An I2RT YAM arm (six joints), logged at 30 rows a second.
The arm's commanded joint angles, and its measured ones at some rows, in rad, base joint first. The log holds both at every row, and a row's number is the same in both.
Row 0, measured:
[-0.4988, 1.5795, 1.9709, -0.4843, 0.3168, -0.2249]
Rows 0 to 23, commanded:
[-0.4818, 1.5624, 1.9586, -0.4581, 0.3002, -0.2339]
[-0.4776, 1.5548, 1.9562, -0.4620, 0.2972, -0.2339]
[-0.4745, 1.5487, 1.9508, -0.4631, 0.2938, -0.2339]
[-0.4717, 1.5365, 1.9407, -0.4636, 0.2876, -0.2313]
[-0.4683, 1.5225, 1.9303, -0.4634, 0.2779, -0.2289]
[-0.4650, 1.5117, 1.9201, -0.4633, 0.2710, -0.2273]
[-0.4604, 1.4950, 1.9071, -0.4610, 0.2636, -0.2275]
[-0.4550, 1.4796, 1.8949, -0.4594, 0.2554, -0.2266]
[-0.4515, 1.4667, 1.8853, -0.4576, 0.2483, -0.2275]
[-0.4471, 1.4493, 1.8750, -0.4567, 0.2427, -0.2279]
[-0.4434, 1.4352, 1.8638, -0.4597, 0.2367, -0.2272]
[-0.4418, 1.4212, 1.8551, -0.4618, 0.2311, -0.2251]
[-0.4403, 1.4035, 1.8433, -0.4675, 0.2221, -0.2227]
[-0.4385, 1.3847, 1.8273, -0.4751, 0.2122, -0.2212]
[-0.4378, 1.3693, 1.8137, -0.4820, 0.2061, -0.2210]
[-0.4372, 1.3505, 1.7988, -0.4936, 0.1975, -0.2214]
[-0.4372, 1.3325, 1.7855, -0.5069, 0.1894, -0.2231]
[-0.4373, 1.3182, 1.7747, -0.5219, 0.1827, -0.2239]
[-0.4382, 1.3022, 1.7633, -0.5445, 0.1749, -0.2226]
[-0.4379, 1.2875, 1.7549, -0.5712, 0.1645, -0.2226]
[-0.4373, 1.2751, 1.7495, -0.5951, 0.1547, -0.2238]
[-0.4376, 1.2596, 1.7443, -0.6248, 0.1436, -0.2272]
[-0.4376, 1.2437, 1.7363, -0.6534, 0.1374, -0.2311]
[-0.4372, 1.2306, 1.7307, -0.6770, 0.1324, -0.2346]
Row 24, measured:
[-0.4450, 1.2610, 1.7508, -0.5854, 0.1734, -0.2249]
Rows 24 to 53, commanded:
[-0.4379, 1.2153, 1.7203, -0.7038, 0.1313, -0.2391]
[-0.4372, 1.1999, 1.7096, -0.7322, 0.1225, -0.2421]
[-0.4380, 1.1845, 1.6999, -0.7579, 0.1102, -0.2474]
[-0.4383, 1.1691, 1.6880, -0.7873, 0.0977, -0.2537]
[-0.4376, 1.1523, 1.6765, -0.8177, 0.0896, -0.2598]
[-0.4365, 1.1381, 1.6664, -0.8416, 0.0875, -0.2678]
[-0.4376, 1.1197, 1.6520, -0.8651, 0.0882, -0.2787]
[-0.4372, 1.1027, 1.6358, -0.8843, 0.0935, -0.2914]
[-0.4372, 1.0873, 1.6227, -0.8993, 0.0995, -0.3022]
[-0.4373, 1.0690, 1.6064, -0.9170, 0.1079, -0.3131]
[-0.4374, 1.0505, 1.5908, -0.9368, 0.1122, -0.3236]
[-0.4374, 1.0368, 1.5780, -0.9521, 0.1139, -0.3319]
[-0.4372, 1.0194, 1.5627, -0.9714, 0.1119, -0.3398]
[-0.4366, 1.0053, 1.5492, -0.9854, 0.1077, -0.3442]
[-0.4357, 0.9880, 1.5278, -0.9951, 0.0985, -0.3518]
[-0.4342, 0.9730, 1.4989, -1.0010, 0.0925, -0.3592]
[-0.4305, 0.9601, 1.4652, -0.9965, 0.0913, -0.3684]
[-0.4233, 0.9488, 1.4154, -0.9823, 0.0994, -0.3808]
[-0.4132, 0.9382, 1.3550, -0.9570, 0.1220, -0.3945]
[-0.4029, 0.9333, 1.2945, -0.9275, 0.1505, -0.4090]
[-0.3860, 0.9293, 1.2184, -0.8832, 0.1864, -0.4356]
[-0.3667, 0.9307, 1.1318, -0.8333, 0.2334, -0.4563]
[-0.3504, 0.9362, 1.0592, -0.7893, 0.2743, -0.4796]
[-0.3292, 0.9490, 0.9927, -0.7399, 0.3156, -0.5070]
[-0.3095, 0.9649, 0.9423, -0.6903, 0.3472, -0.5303]
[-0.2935, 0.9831, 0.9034, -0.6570, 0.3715, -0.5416]
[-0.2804, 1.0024, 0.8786, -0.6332, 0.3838, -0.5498]
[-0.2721, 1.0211, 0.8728, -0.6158, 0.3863, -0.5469]
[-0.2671, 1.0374, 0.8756, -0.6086, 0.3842, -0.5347]
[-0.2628, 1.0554, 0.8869, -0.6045, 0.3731, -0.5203]
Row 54, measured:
[-0.2783, 1.0592, 0.8631, -0.7216, 0.3145, -0.5064]
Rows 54 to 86, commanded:
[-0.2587, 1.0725, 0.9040, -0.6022, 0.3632, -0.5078]
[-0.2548, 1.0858, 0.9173, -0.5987, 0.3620, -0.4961]
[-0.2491, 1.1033, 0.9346, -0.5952, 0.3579, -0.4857]
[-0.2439, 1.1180, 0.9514, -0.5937, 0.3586, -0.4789]
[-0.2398, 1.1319, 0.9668, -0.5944, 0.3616, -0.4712]
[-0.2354, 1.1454, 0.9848, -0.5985, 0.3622, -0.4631]
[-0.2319, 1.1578, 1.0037, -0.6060, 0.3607, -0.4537]
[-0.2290, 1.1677, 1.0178, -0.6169, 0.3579, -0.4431]
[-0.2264, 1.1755, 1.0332, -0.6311, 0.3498, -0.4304]
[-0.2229, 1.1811, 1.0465, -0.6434, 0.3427, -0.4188]
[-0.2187, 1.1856, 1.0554, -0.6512, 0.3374, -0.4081]
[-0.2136, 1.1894, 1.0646, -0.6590, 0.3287, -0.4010]
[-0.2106, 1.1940, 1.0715, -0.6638, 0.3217, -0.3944]
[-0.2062, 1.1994, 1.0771, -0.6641, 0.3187, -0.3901]
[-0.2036, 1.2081, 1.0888, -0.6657, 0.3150, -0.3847]
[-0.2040, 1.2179, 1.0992, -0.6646, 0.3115, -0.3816]
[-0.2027, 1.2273, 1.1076, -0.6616, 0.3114, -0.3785]
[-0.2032, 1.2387, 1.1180, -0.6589, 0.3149, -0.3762]
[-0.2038, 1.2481, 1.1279, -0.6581, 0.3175, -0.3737]
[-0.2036, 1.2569, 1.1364, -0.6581, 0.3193, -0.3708]
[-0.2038, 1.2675, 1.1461, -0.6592, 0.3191, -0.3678]
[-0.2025, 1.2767, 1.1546, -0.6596, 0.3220, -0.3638]
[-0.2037, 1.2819, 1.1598, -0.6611, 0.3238, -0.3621]
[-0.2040, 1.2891, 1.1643, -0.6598, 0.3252, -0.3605]
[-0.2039, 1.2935, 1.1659, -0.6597, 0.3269, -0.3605]
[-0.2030, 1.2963, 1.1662, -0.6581, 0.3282, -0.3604]
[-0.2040, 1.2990, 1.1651, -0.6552, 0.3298, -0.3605]
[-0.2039, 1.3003, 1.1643, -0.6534, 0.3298, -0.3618]
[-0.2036, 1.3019, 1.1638, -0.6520, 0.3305, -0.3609]
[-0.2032, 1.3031, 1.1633, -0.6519, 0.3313, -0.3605]
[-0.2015, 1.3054, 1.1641, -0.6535, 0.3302, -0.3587]
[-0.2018, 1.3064, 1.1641, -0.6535, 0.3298, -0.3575]
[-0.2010, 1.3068, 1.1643, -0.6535, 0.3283, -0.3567]
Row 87, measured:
[-0.2096, 1.2980, 1.1362, -0.6472, 0.3256, -0.3763]
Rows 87 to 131, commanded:
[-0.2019, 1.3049, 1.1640, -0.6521, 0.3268, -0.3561]
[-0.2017, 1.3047, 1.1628, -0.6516, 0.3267, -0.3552]
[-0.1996, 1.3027, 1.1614, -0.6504, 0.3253, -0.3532]
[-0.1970, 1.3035, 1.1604, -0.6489, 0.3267, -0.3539]
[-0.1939, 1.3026, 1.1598, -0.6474, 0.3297, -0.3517]
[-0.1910, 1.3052, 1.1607, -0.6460, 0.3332, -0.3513]
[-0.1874, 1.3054, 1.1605, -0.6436, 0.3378, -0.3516]
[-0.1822, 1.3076, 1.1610, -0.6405, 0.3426, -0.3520]
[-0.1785, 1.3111, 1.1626, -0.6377, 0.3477, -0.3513]
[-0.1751, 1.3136, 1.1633, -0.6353, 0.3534, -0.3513]
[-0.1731, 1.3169, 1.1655, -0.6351, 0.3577, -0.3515]
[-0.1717, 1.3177, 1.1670, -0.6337, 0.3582, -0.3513]
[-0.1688, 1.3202, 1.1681, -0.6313, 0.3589, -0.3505]
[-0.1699, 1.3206, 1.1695, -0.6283, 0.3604, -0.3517]
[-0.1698, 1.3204, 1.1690, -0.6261, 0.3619, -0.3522]
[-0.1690, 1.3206, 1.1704, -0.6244, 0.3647, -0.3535]
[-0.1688, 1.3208, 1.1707, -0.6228, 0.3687, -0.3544]
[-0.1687, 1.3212, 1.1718, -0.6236, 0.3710, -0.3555]
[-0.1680, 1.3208, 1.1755, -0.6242, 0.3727, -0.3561]
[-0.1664, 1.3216, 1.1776, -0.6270, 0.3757, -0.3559]
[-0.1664, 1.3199, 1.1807, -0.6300, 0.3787, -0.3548]
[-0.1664, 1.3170, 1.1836, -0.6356, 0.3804, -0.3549]
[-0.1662, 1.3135, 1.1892, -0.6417, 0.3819, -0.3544]
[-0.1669, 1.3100, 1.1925, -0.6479, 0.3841, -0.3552]
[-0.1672, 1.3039, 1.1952, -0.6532, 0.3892, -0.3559]
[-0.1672, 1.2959, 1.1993, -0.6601, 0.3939, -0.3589]
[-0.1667, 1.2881, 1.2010, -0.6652, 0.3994, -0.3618]
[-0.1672, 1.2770, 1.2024, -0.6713, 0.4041, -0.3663]
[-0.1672, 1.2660, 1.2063, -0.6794, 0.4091, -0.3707]
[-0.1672, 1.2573, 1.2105, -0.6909, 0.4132, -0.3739]
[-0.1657, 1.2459, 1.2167, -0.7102, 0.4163, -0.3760]
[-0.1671, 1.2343, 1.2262, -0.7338, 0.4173, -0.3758]
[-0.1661, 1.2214, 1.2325, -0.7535, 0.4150, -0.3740]
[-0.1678, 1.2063, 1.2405, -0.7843, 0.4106, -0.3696]
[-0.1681, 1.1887, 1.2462, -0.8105, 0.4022, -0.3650]
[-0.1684, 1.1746, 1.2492, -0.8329, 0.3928, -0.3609]
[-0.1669, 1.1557, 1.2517, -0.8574, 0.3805, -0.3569]
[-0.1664, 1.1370, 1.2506, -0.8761, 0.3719, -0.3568]
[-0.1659, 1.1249, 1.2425, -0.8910, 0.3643, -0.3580]
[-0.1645, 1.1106, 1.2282, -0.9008, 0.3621, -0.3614]
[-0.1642, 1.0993, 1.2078, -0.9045, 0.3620, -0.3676]
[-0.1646, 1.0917, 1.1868, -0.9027, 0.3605, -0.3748]
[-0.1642, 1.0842, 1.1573, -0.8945, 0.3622, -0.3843]
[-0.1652, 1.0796, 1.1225, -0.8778, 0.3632, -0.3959]
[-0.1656, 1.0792, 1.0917, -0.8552, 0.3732, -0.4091]
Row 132, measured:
[-0.1757, 1.0710, 1.1683, -0.8383, 0.3759, -0.3817]
